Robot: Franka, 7 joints.
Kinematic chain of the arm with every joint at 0, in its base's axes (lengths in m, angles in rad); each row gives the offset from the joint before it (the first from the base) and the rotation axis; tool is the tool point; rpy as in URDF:
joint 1: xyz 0 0 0.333 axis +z
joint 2: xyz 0 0 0 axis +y
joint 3: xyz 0 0 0.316 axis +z
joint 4: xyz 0.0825 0 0 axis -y
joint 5: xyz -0.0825 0 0.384 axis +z
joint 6: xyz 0 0 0 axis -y
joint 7: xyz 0.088 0 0 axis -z
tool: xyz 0 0 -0.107 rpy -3.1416 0 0
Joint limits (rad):
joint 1: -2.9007..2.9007
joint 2: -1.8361..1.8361
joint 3: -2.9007..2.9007
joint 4: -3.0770..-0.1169
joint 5: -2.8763..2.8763
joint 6: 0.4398..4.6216
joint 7: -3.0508..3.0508
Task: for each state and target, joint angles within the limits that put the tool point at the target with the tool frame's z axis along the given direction. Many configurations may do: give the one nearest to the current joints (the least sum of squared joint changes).
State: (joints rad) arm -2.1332 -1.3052 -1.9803 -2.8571 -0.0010 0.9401 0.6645
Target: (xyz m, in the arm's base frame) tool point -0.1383 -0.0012 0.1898 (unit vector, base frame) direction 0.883 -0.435 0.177
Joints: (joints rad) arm -2.0820 -1.2800 -2.0655 -2.8633 -0.3615 1.2079 0.6645
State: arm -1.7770 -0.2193 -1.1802 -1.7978 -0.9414 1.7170 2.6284
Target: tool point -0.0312 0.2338 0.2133 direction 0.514 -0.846 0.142
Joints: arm -2.3634 -0.4315 -2.1432 -2.5854 -0.3597 1.0095 2.6284
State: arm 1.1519 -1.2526 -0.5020 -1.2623 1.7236 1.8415 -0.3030
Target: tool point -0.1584 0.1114 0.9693 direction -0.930 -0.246 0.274
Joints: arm 1.5446 -0.8860 0.1194 -1.8185 1.9916 1.6234 -0.3030
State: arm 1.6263 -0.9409 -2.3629 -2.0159 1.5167 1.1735 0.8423
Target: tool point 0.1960 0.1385 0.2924 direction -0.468 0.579 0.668
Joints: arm 1.6403 -0.6132 -1.7272 -2.9231 1.0125 1.2539 0.8423
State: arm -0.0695 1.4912 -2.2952 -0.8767 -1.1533 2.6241 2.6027
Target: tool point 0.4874 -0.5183 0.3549 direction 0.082 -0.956 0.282
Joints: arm 0.1624 1.6068 -1.7551 -1.6226 -1.2558 3.0372 2.6027
